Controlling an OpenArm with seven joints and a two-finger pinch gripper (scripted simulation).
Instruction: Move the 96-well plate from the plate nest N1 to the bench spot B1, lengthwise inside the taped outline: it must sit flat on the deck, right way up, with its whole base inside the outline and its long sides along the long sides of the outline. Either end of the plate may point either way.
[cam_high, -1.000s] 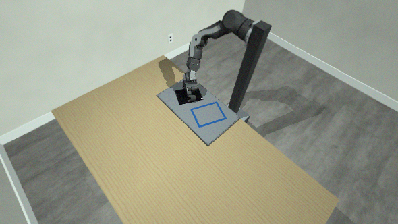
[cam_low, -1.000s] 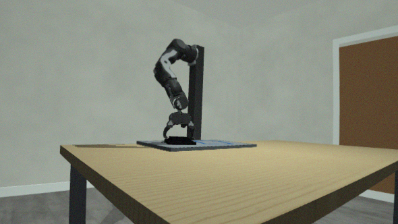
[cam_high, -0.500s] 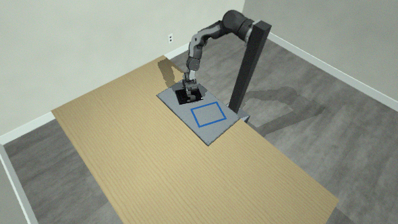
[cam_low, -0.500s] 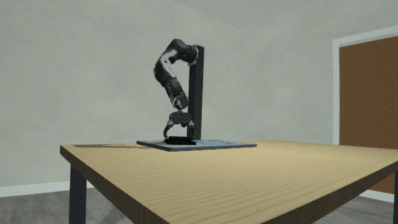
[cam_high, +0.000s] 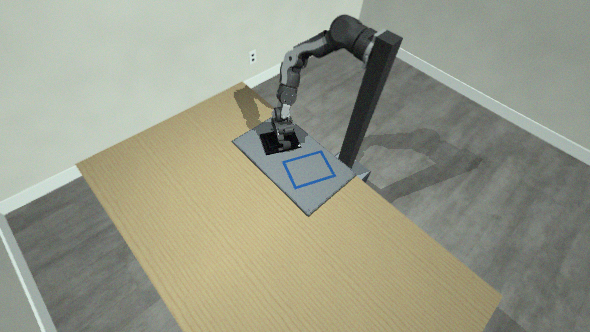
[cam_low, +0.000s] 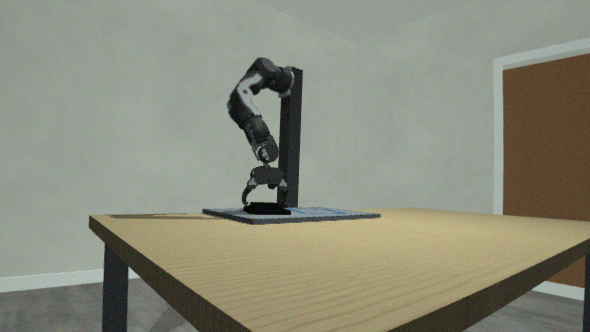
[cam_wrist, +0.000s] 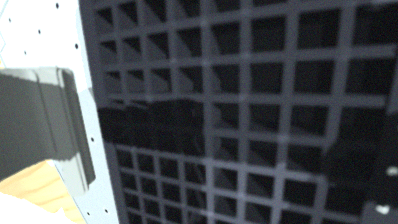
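Right now the black 96-well plate is right at my hand. The rest, counted from my hand: black plate nest N1: 10 mm below.
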